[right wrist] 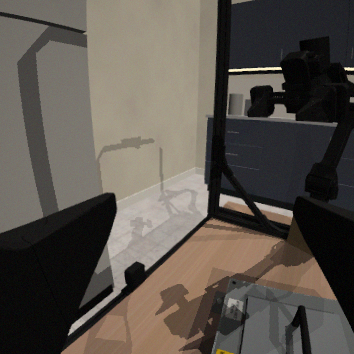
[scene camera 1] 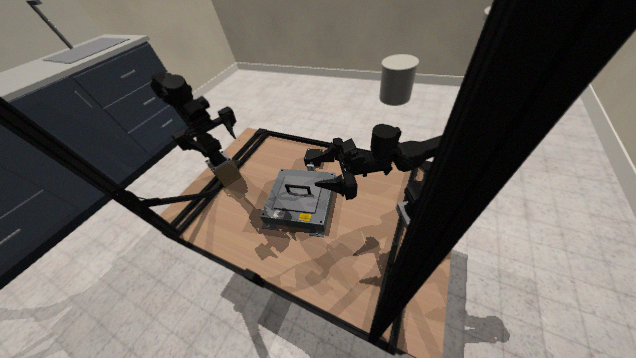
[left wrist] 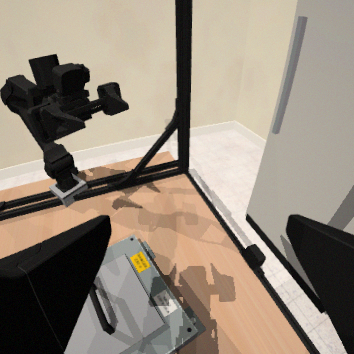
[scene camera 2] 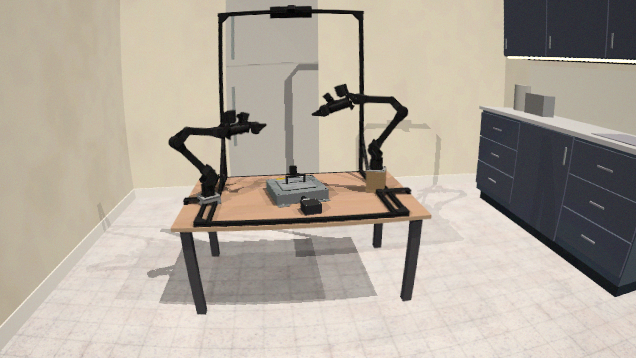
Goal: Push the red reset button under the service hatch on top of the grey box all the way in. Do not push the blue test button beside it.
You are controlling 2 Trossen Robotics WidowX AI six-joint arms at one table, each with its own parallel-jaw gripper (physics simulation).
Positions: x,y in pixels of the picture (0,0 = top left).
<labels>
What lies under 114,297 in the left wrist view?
A service hatch.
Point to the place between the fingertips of my left gripper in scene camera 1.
221,146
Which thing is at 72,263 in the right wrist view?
My right gripper.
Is my right gripper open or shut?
Open.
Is my left gripper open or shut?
Open.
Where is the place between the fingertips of my right gripper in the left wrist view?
107,114
</labels>
